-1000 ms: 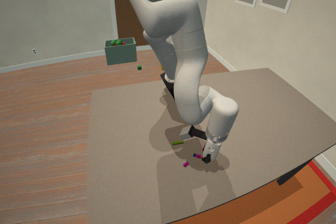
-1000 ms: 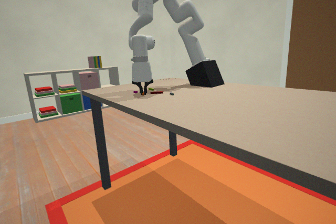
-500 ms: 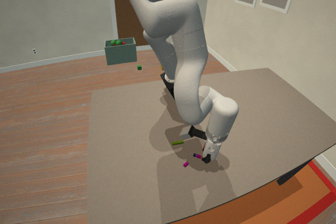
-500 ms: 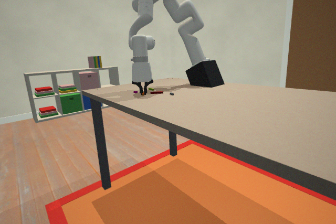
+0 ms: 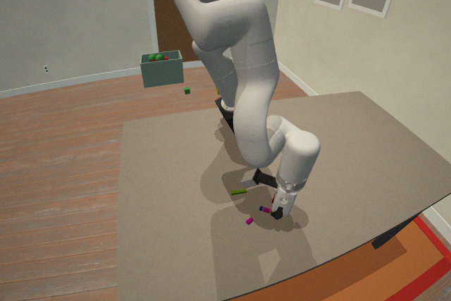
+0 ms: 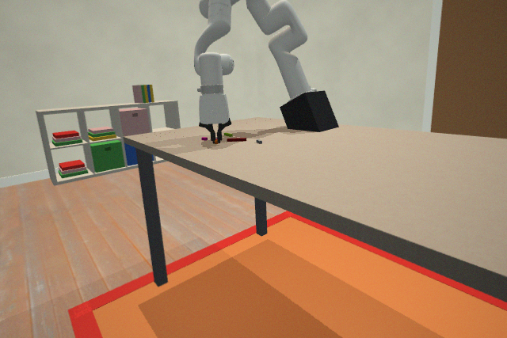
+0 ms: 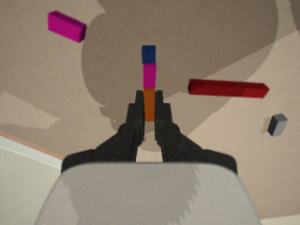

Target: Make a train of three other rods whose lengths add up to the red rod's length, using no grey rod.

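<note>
Right now my hand is 2 cm above the orange rod. The rest, counted from my hand: blue rod (4 cm to the right, 3 cm behind, 2 cm below); red rod (7 cm behind, 3 cm to the left, 2 cm below); lime rod (11 cm behind, 9 cm to the right, 2 cm below).
</note>
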